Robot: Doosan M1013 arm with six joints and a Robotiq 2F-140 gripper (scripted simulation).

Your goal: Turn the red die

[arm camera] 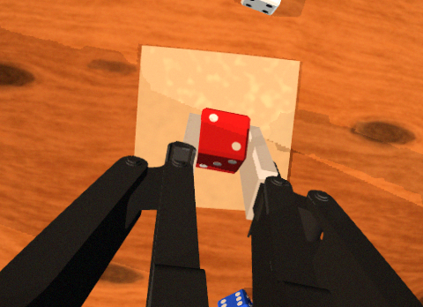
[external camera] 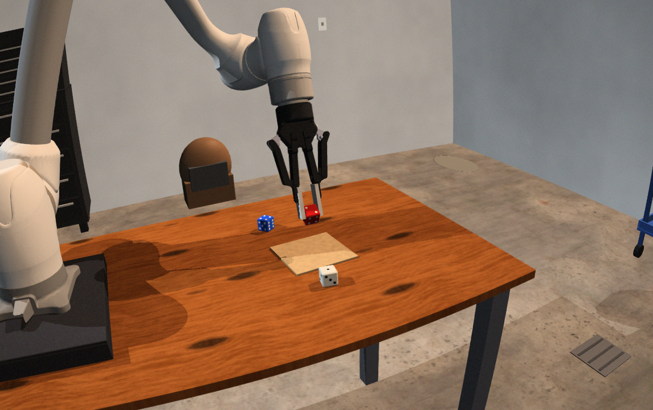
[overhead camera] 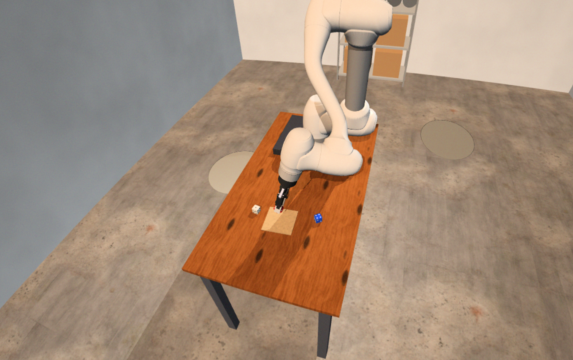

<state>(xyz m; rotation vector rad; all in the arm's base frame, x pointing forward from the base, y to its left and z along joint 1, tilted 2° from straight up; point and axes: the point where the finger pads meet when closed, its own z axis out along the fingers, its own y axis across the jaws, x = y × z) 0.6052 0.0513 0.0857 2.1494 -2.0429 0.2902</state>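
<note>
The red die lies 10 mm to the right of my hand and 30 mm below it. From my hand the other things lie so: tan mat (10 mm to the right, 110 mm below); white die (10 mm behind, 140 mm to the right, 100 mm below); blue die (70 mm behind, 150 mm to the left, 100 mm below).
</note>
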